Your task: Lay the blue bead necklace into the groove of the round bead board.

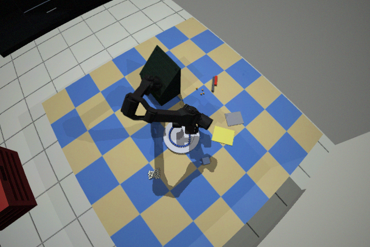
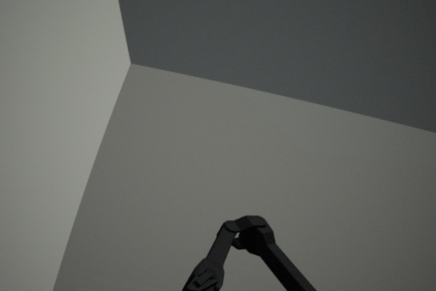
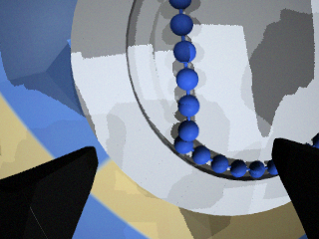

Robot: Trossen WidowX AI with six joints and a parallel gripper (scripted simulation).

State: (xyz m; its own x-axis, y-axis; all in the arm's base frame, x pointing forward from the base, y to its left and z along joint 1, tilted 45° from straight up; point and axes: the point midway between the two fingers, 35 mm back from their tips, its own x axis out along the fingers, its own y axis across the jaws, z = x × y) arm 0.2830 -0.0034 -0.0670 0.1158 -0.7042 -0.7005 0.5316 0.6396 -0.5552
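Right now my gripper tip is 60 mm to the left of the round white bead board, 10 mm short of it and 10 mm above it. The rest, counted from my gripper tip: small blue cube 200 mm ahead, 30 mm to the right, 10 mm below; then grey square 260 mm to the left, 90 mm ahead, 20 mm below; then yellow pad 140 mm to the left, 140 mm ahead, 20 mm below.
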